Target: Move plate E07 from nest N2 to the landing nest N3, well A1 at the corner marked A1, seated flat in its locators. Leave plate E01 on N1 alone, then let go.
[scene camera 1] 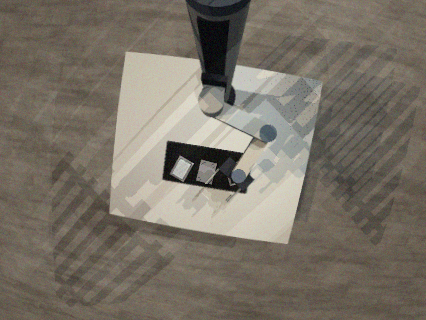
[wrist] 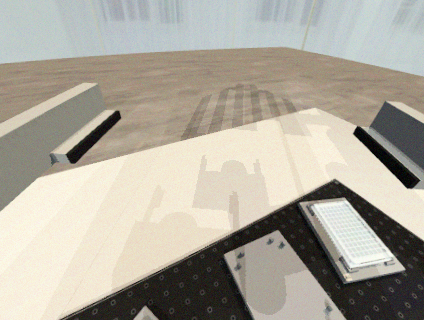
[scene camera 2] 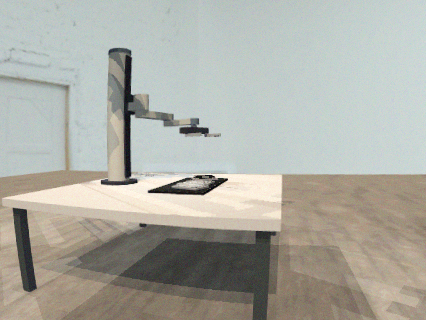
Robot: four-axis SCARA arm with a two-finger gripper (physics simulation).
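Observation:
My gripper (scene camera 1: 221,186) (scene camera 2: 204,135) (wrist: 237,107) is wide open and empty, high above the black perforated board. A white gridded plate (scene camera 1: 182,168) (wrist: 350,234) lies on the nest at the board's left end in scene camera 1. The middle nest (scene camera 1: 204,172) (wrist: 280,280) is a bare grey slab with small locators. A third nest shows a corner (wrist: 145,314) at the wrist view's bottom edge; in scene camera 1 the arm largely covers it, so its load is hidden. Labels, the A1 mark and the plate's name are unreadable.
The black board (scene camera 1: 172,148) (scene camera 2: 162,189) (wrist: 200,287) lies on the pale table (scene camera 1: 145,110) (scene camera 2: 240,210). The arm's column (scene camera 1: 215,45) (scene camera 2: 116,120) stands at the table's back. A low dark raised part (scene camera 2: 204,176) shows at the board's far end in scene camera 2.

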